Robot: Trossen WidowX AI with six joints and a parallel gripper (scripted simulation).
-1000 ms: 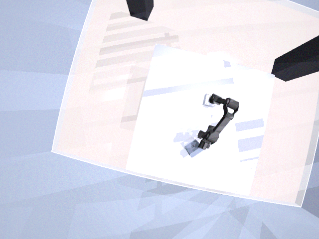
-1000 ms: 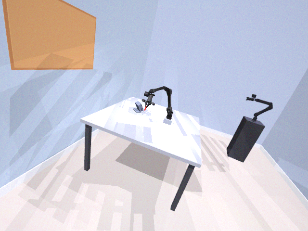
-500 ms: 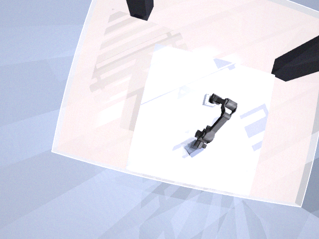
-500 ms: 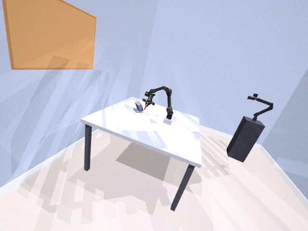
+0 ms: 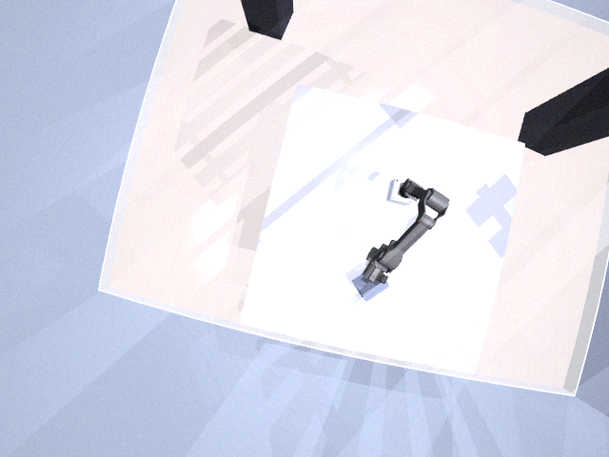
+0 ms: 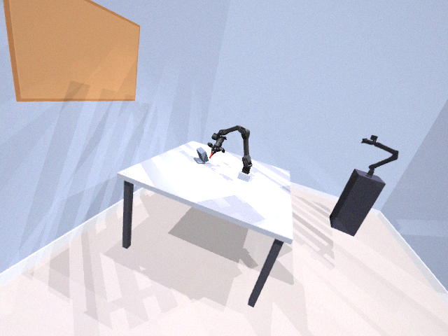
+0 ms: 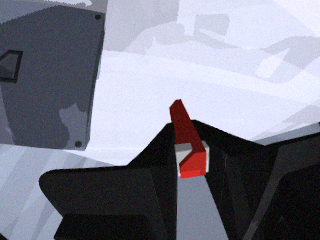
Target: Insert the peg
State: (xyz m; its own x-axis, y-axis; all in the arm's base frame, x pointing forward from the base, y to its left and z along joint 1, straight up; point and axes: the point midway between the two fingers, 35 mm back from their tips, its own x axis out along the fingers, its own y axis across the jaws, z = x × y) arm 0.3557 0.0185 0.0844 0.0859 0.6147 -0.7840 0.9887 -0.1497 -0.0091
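Right now the grey sloped panel is 120 mm ahead of my gripper tip, 50 mm to the right of it and 50 mm below it. The rest, counted from my gripper tip: red peg: 10 mm to the right, 10 mm above.
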